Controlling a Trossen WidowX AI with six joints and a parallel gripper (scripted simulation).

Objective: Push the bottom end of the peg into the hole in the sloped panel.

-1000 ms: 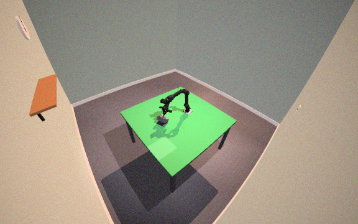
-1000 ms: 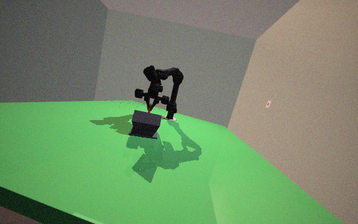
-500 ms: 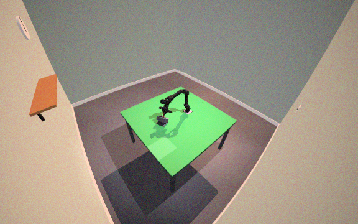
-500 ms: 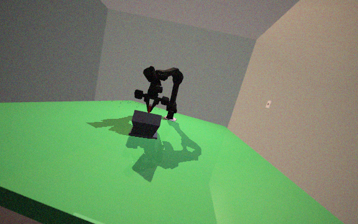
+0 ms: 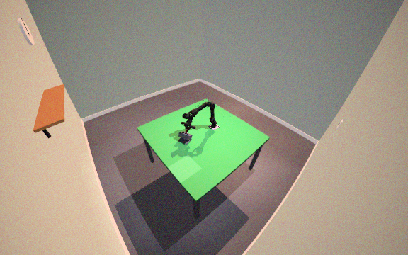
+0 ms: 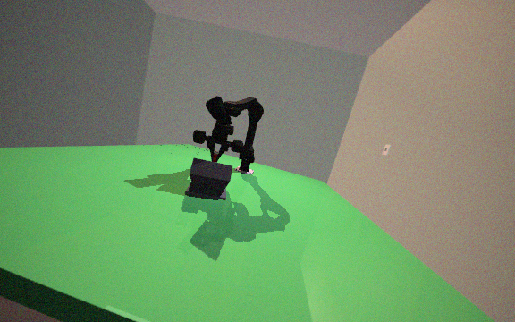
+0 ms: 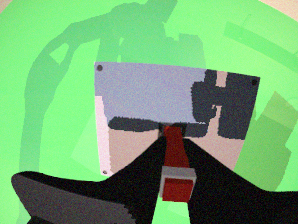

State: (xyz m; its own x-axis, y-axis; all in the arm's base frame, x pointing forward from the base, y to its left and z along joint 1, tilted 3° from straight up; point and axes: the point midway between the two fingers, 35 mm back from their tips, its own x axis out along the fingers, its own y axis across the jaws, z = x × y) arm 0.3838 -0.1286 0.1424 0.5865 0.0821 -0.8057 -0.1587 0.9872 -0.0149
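My gripper tip is 1 cm below the red square-sided peg and 1 cm past it. Also, from my gripper tip: sloped panel 4 cm below, 2 cm ahead.
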